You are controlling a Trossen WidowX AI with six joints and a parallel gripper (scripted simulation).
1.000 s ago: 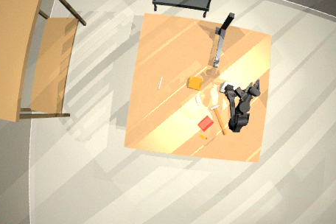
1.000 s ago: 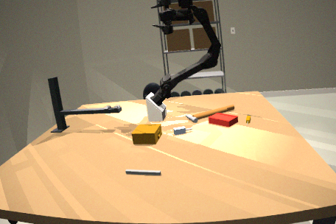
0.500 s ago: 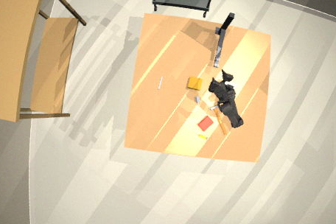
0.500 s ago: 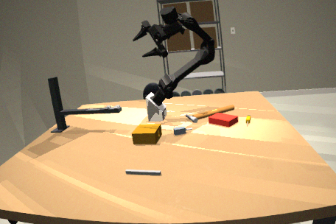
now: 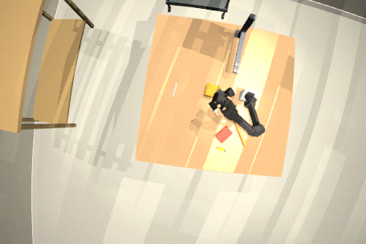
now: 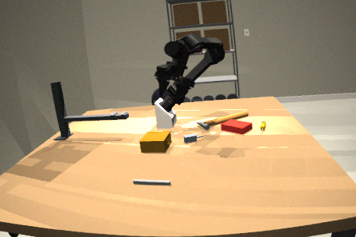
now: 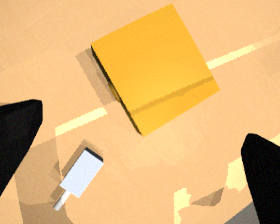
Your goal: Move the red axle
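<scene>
The grey block is 180 mm below my gripper tip, 90 mm to the left of it and 50 mm behind it. The rest, counted from my gripper tip: yellow beam: 170 mm below, 60 mm to the right, 30 mm ahead; red block: 250 mm to the left, 180 mm below, 170 mm behind; thin grey bar: 320 mm ahead, 190 mm below, 20 mm to the left.
</scene>
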